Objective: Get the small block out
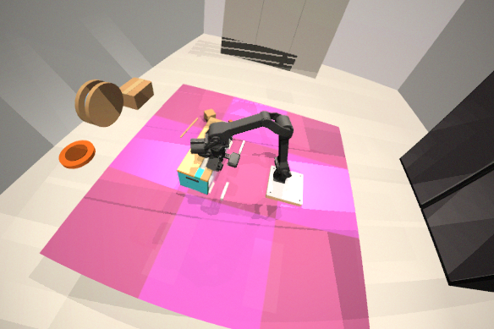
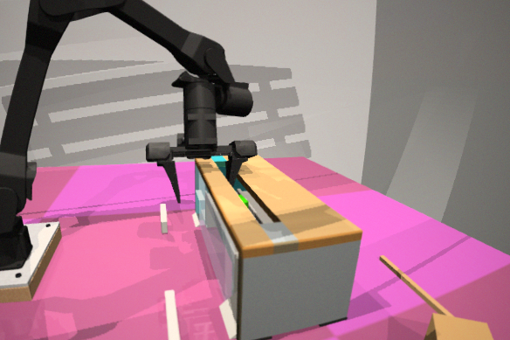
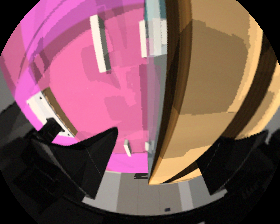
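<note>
My gripper tip is now 4 cm short of the green block and 4 cm to the left of it. Also, from my gripper tip: box: 3 cm ahead, 4 cm to the right, 2 cm below.
</note>
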